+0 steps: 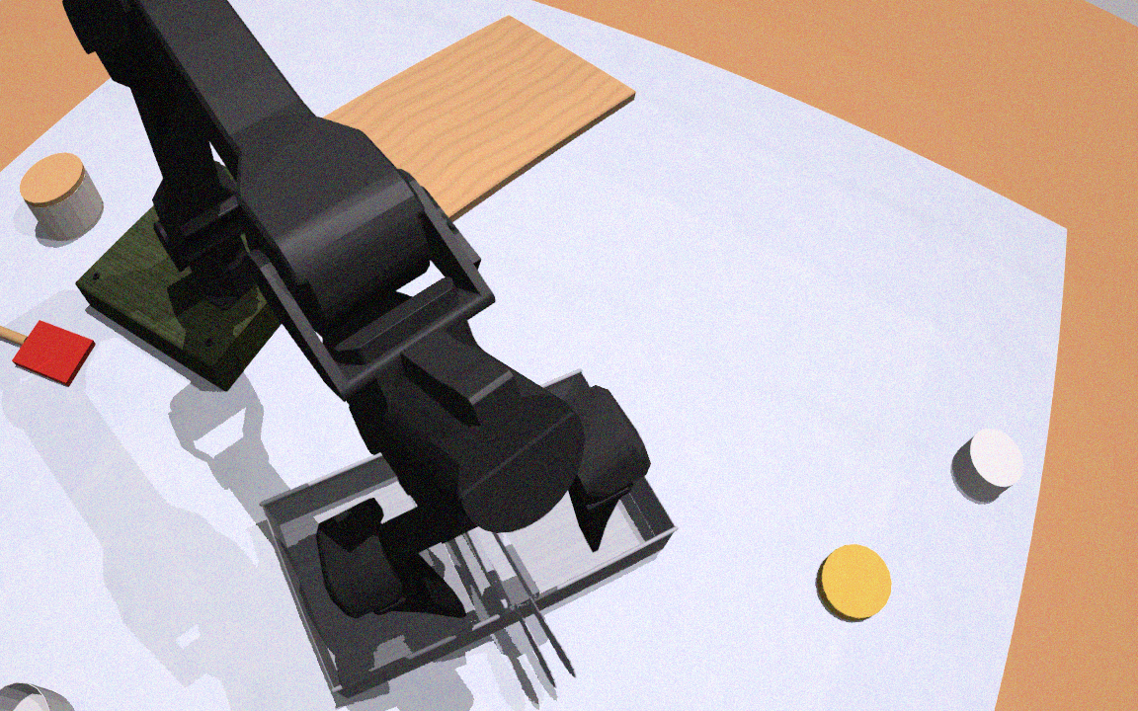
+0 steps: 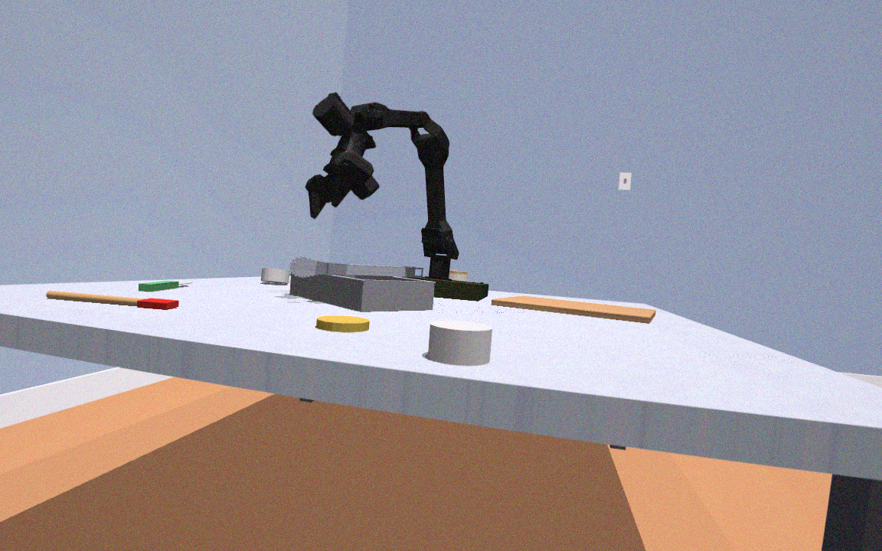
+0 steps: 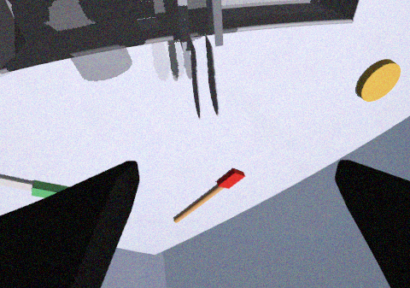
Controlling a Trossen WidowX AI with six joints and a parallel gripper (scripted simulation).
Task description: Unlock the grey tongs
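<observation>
Right now the grey roasting tin is 80 mm behind my gripper tip, 50 mm to the left of it and 150 mm below it. Also, from my gripper tip: white cylinder (340 mm ahead, 360 mm to the left, 160 mm below); wooden board (370 mm behind, 510 mm to the left, 170 mm below); red spatula (640 mm behind, 40 mm to the right, 170 mm below).
</observation>
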